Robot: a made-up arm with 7 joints.
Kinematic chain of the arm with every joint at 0, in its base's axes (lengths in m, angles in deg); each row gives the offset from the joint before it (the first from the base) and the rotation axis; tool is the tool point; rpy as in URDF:
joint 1: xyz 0 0 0.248 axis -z
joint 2: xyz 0 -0.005 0.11 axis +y
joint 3: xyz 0 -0.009 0.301 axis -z
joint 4: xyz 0 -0.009 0.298 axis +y
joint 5: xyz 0 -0.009 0.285 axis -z
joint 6: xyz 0 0 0.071 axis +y
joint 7: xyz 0 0 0.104 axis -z
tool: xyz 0 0 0 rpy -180 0 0
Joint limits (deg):
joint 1: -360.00..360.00
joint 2: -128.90..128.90
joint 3: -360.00..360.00
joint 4: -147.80..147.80
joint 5: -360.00..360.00
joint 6: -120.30..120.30
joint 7: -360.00..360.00
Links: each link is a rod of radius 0.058 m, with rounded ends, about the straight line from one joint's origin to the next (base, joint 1, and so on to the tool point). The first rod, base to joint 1, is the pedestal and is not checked.
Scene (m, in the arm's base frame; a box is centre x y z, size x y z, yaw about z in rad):
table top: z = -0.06
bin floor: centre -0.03 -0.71 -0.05 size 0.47 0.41 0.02 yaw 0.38
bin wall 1: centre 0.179 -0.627 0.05 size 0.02 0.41 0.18 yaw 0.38
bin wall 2: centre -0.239 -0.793 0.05 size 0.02 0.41 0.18 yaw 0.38
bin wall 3: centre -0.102 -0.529 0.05 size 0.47 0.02 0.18 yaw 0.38
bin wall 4: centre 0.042 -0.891 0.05 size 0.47 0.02 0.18 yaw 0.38
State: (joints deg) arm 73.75 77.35 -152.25 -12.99 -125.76 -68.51 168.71
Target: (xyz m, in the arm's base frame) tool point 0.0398 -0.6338 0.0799
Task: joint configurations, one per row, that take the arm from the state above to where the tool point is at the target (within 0.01 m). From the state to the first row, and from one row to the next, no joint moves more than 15 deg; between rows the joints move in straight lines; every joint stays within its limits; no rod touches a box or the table.
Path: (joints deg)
1: 74.35 74.33 -151.90 -26.49 -122.34 -70.29 168.71
2: 74.96 71.32 -151.56 -40.00 -118.92 -72.07 168.71
3: 75.56 68.30 -151.21 -53.50 -115.49 -73.86 168.71
4: 76.17 65.28 -150.87 -67.01 -112.07 -75.64 168.71
5: 76.77 62.27 -150.52 -80.51 -108.65 -77.42 168.71
6: 77.37 59.25 -150.18 -94.02 -105.23 -79.20 168.71
7: 77.98 56.23 -149.83 -107.52 -101.80 -80.98 168.71
8: 78.09 67.82 -150.81 -103.05 -102.91 -78.93 168.71
9: 78.20 79.40 -151.79 -98.57 -104.01 -76.87 168.71

